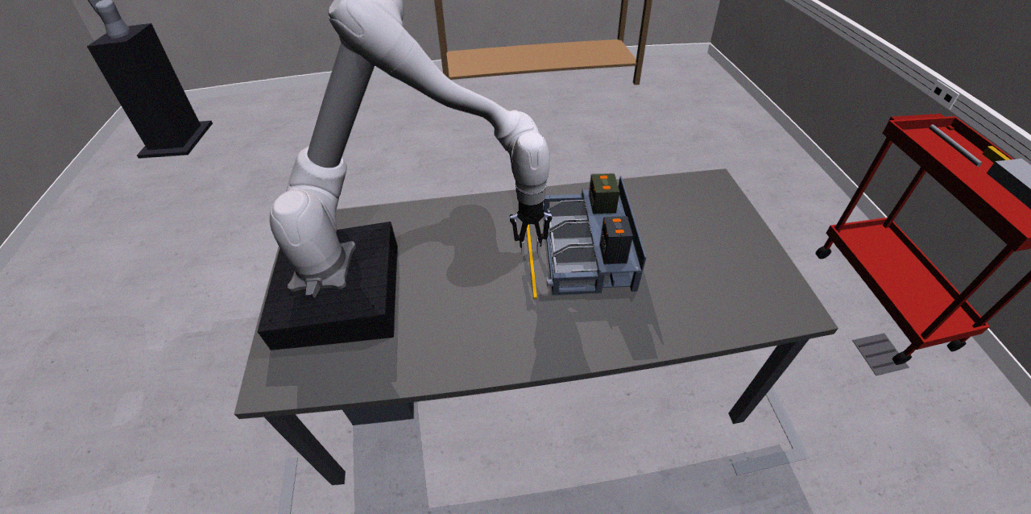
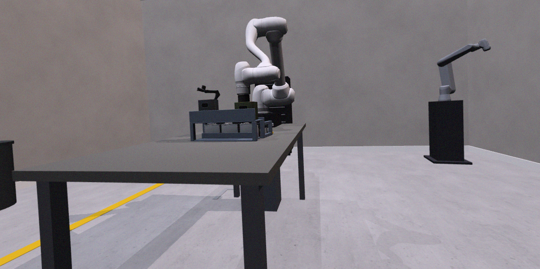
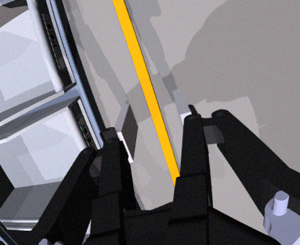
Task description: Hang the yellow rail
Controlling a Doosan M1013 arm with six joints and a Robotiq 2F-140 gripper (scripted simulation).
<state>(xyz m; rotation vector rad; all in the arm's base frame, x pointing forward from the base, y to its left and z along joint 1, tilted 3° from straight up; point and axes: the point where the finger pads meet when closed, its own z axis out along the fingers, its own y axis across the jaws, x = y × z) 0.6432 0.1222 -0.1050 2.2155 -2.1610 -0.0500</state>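
My hand is 3 cm above the yellow rail. Round my hand: rack front bar (6 cm ahead, 3 cm below, 1 cm to the left).
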